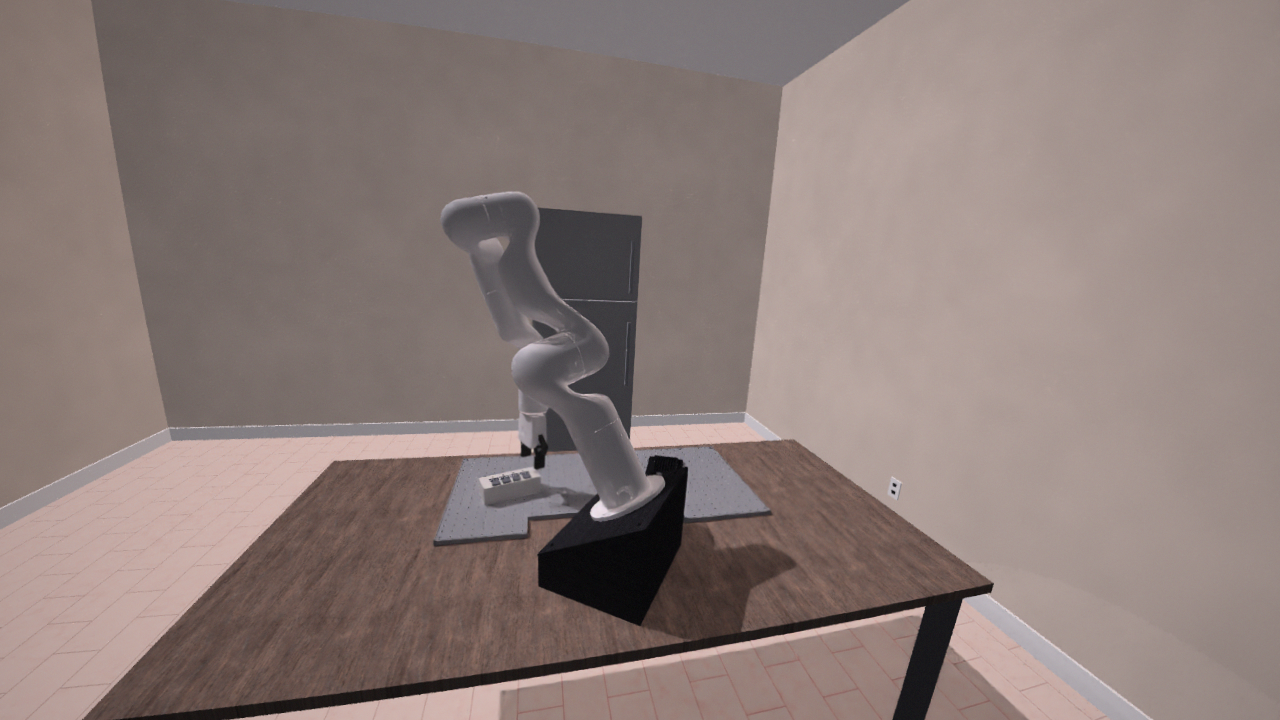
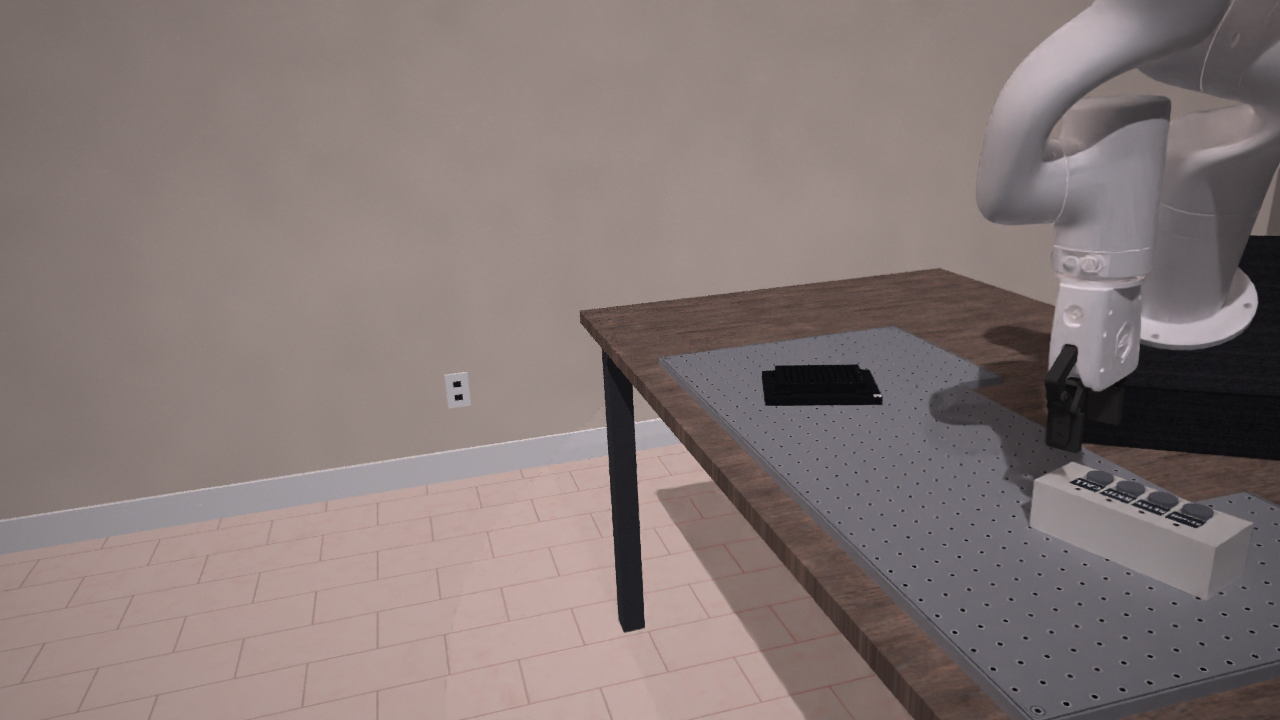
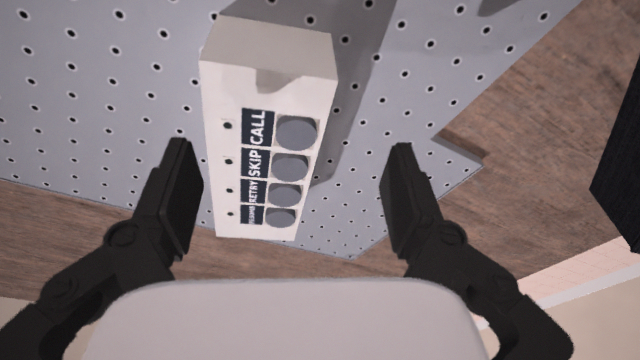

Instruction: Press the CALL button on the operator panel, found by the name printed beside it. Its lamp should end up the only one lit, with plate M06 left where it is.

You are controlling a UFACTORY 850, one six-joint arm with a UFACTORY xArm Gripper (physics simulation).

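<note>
The white operator panel (image 1: 511,492) (image 2: 1123,544) (image 3: 218,175) has several round grey buttons in a row. The CALL button (image 2: 1099,478) (image 3: 296,133) is at one end, beside its printed name; SKIP, RETRY and RESUME follow. The small lamp hole beside CALL (image 3: 227,125) is dark, and the other lamp holes look dark too. My gripper (image 1: 532,459) (image 2: 1085,431) (image 3: 293,162) is open and empty, above the CALL end of the panel and apart from it. A black ribbed plate (image 2: 821,386) lies flat on the board; no name M06 is readable on it.
The grey perforated board (image 1: 733,492) (image 2: 895,501) (image 3: 90,100) lies on the wooden table (image 1: 358,591) (image 2: 769,320) and carries the panel. The black wedge-shaped arm base (image 1: 608,564) (image 2: 1199,411) stands close to the panel. A dark refrigerator (image 1: 595,255) stands beyond the table.
</note>
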